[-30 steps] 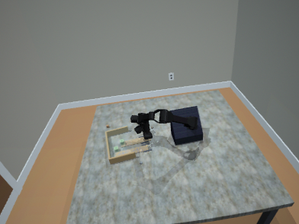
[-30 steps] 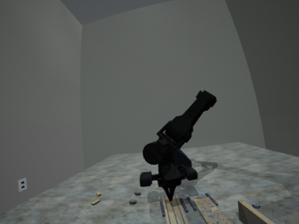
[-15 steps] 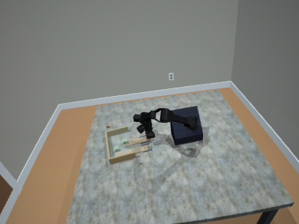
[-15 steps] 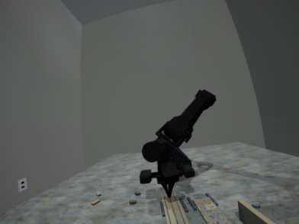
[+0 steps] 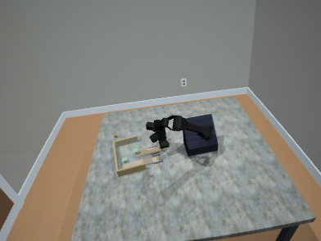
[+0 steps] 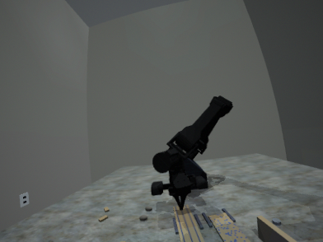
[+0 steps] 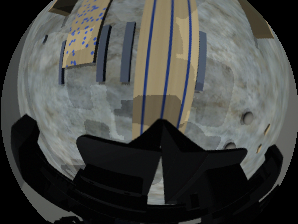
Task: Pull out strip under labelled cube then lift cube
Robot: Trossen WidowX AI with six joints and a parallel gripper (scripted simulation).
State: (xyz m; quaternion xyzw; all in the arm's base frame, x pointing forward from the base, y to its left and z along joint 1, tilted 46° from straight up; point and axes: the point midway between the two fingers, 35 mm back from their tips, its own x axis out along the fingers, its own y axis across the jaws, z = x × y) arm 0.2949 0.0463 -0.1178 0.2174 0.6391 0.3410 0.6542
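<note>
The striped strip lies 90 mm ahead of my gripper tip and 20 mm to the left of it.
</note>
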